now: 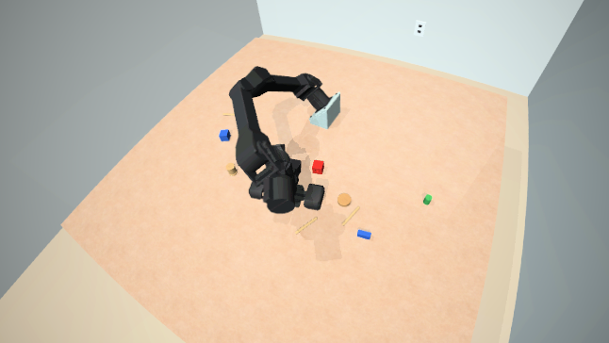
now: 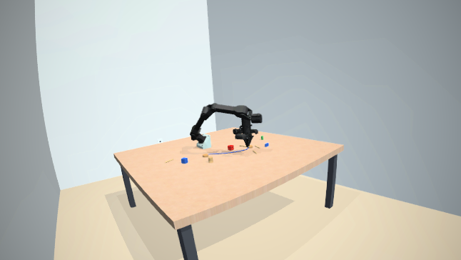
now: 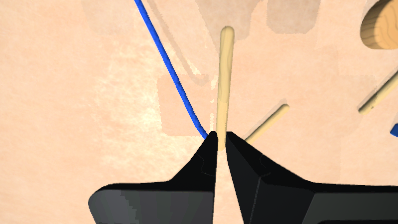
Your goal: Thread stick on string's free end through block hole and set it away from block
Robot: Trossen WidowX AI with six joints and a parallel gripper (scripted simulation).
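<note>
Now: gripper tip 18 cm past the red block, 3 cm above it and 1 cm to the right of it. Round my gripper tip: green cylinder (35 cm to the left, 18 cm behind, 3 cm below); wooden spool (26 cm to the right, 7 cm behind, 3 cm below); thin wooden stick (1 cm behind).
</note>
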